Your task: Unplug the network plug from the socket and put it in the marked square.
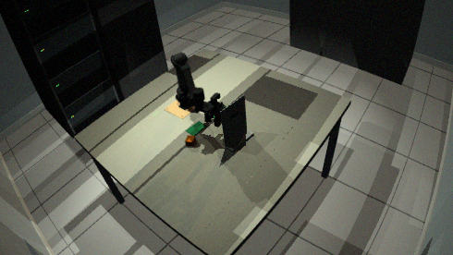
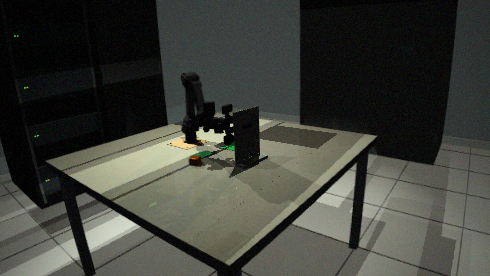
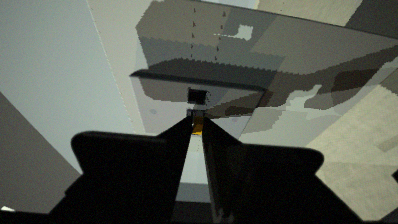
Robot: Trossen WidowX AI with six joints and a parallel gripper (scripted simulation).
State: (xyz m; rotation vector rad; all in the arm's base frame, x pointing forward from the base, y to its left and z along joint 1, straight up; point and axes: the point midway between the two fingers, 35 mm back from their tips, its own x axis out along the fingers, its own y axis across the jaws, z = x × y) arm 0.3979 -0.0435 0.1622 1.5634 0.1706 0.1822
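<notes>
My gripper tip is right at the orange plug. The rest, counted from my gripper tip: upright panel: 6 cm below, 2 cm ahead; green square: 17 cm behind, 16 cm below, 12 cm to the left; orange block: 17 cm to the right, 17 cm behind, 15 cm below.
</notes>
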